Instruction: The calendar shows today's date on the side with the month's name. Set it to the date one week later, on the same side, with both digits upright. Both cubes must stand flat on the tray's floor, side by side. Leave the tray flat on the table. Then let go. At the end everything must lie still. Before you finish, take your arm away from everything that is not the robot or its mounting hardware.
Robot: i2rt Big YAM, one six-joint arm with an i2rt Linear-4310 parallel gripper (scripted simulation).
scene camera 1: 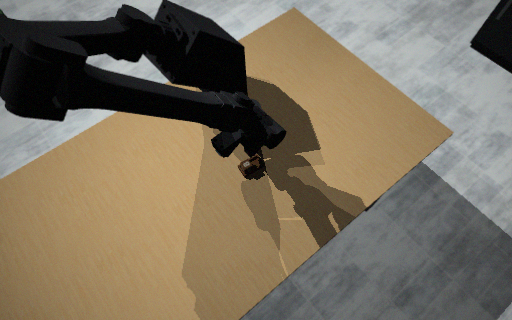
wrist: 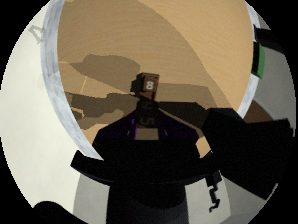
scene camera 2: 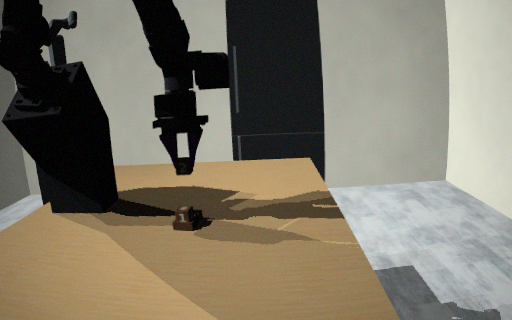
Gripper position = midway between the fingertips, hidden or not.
Note:
In view: the gripper (scene camera 2: 184,168).
The gripper is seen too in the wrist view (wrist: 147,113).

